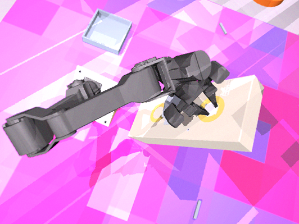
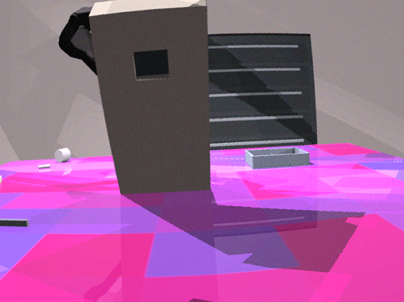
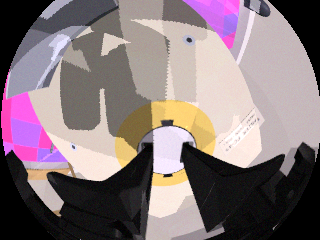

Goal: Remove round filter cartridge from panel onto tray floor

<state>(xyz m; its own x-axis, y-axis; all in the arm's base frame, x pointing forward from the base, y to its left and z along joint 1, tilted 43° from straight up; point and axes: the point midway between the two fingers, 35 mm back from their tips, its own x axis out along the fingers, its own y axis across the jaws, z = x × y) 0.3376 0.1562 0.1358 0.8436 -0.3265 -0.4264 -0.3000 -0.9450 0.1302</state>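
Now: gripper tip 1 cm short of the round filter cartridge and 1 cm above it. Also, from my gripper tip: service panel: 8 cm below, 4 cm behind; then tray: 45 cm behind, 26 cm below, 25 cm to the left.
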